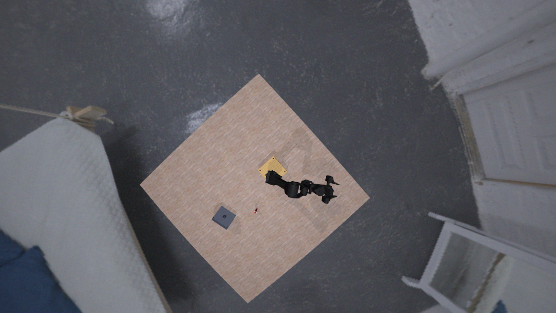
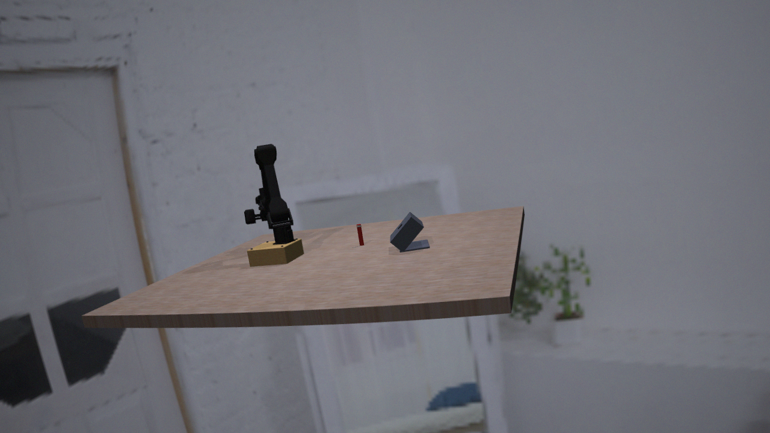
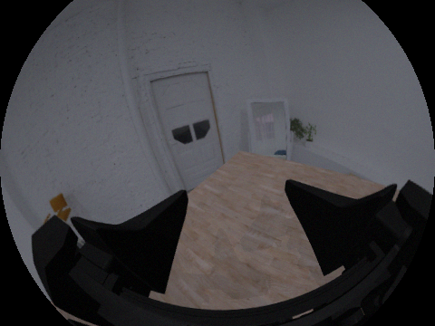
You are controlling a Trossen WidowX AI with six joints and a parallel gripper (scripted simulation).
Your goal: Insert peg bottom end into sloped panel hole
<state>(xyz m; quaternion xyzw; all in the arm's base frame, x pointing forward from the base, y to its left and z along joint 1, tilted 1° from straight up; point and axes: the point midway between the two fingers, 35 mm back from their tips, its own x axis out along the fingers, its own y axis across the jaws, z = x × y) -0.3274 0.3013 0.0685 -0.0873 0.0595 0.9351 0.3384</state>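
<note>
Now: the red peg 590 mm ahead of my gripper tip, 160 mm to the right of it and 60 mm below it. From my gripper tip the other things lie so: grey sloped panel: 810 mm ahead, 240 mm to the right, 60 mm below.
</note>
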